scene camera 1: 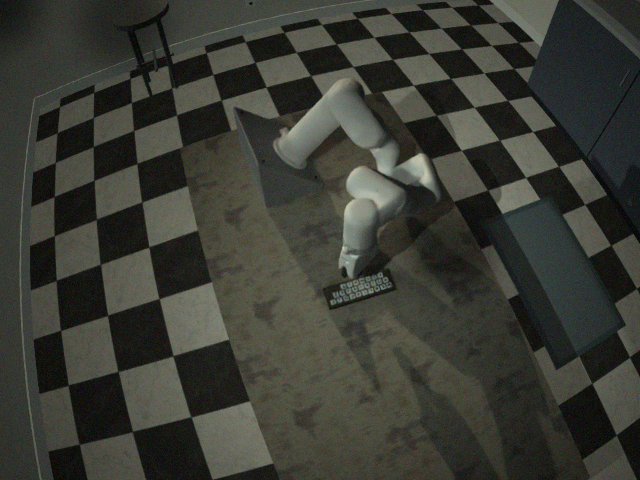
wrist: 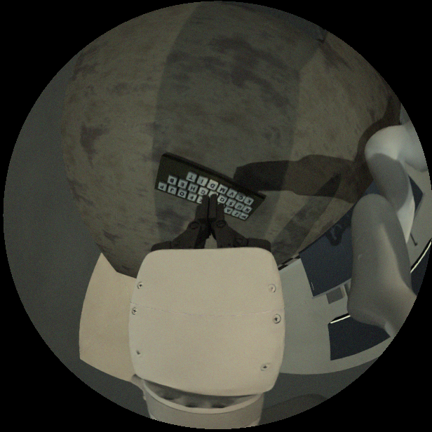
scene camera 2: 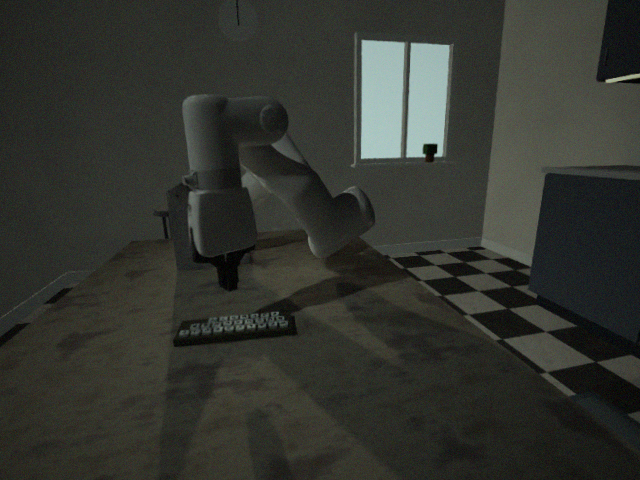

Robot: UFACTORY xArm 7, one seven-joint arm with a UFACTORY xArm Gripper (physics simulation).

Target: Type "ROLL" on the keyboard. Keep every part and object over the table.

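Pixels of known places: gripper, between the fingertips: (scene camera 1: 355,272) (scene camera 2: 229,288); arm's base, origin of its link: (scene camera 1: 289,154).
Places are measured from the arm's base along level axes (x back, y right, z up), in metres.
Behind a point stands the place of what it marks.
Note:
A dark keyboard (scene camera 1: 356,295) @(y 0.029, x -0.470, z -0.074 m) (scene camera 2: 235,338) @(y 0.015, x -0.485, z -0.086 m) (wrist: 172,167) with pale keys in three rows lies flat on the table (scene camera 1: 289,361) @(y 0.271, x -0.550, z -0.091 m) (scene camera 2: 336,413) @(y -0.080, x -0.685, z -0.091 m) (wrist: 115,130). In the wrist view its letters appear upside down. An O key (wrist: 182,193) is readable at the left; R and L cannot be made out surely. My gripper (scene camera 2: 228,287) @(y 0.014, x -0.430, z -0.021 m) (wrist: 211,203) is shut and empty, pointing down. In scene camera 2 the tips stand above the table, apart from the keyboard and behind its left half. In the wrist view they cover some keys in the middle. Scene camera 1 hides the tips behind the white hand.
A grey mounting block (scene camera 1: 289,188) @(y 0.046, x -0.097, z -0.032 m) stands at the arm's base. The arm's elbow (scene camera 1: 426,178) @(y -0.249, x -0.339, z 0.125 m) (scene camera 2: 356,206) @(y -0.244, x -0.392, z 0.096 m) hangs low to the right. A blue-green box-like piece (scene camera 1: 573,289) is beyond the table's right edge. Shadows fall across the table and keyboard area.

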